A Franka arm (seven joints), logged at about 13 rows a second.
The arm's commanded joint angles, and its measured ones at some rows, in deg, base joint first. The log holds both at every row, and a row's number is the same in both.
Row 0, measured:
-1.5 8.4 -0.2 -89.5 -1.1 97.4 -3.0
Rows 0 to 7, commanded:
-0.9 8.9 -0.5 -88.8 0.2 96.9 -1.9
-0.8 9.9 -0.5 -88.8 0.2 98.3 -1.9
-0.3 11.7 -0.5 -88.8 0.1 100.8 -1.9
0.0 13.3 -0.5 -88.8 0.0 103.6 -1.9
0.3 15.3 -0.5 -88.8 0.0 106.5 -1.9
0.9 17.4 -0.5 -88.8 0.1 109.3 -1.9
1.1 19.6 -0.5 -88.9 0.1 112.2 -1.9
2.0 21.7 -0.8 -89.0 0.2 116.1 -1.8
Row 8, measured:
0.6 17.6 -0.1 -90.0 -1.0 111.2 -2.9
